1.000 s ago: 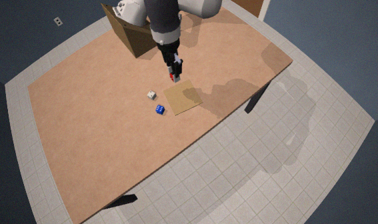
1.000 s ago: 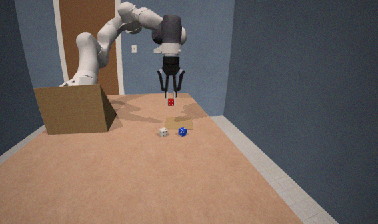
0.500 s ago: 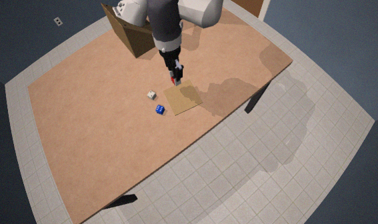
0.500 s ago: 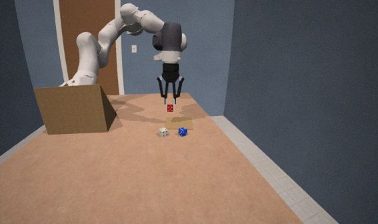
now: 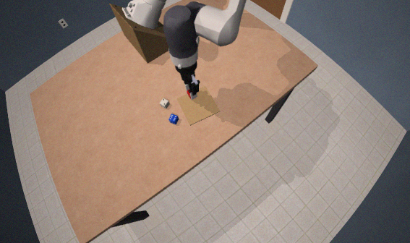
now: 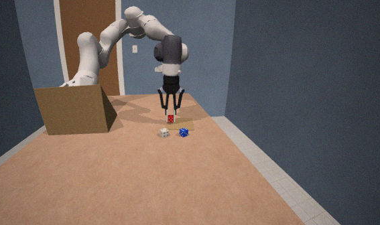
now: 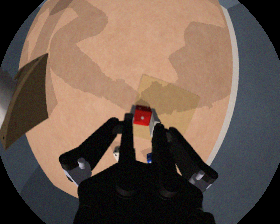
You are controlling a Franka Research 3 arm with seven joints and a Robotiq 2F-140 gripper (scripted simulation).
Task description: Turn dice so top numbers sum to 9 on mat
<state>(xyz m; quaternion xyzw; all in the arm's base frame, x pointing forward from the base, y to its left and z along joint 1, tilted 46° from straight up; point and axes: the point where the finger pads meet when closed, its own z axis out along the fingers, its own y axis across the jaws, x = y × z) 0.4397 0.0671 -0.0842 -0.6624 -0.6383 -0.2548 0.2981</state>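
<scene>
My gripper is now 5 cm short of the tan mat and 5 cm above it. From my hand the other things lie so: white die: 12 cm to the right, 4 cm below, 4 cm behind; then blue die: 12 cm to the right, 5 cm ahead, 4 cm below; then red die: 2 cm below.
</scene>
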